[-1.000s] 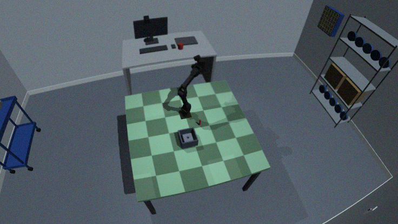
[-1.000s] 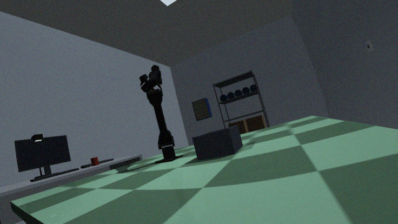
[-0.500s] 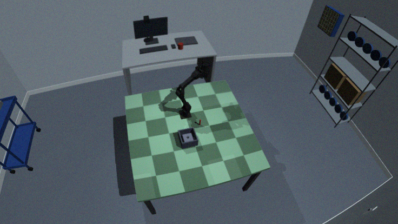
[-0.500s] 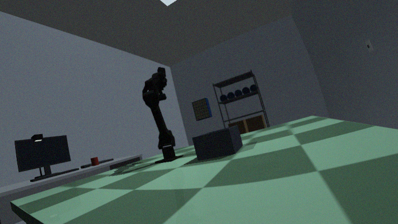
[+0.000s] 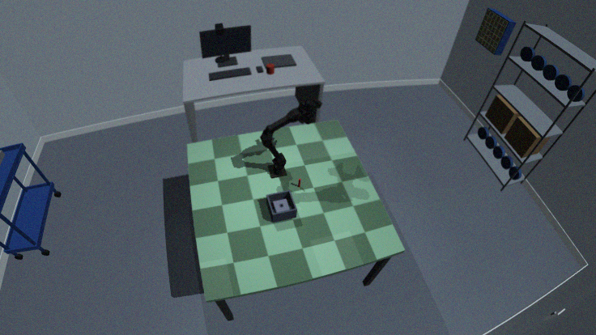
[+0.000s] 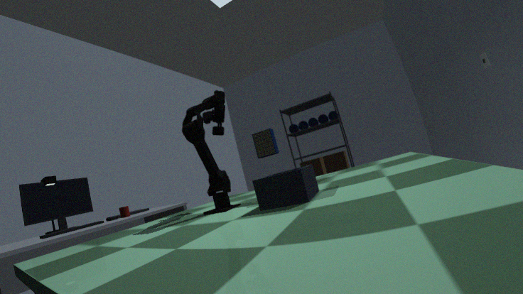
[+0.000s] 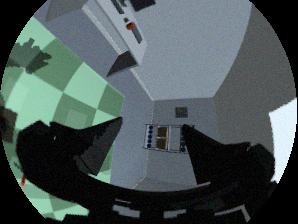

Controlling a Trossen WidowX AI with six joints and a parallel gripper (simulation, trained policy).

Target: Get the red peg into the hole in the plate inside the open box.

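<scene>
The red peg lies 390 mm below my gripper tip, 330 mm ahead of it and 130 mm to the right of it. From my gripper tip the other things lie so: dark grey box: 520 mm ahead, 400 mm below, 270 mm to the right.
</scene>
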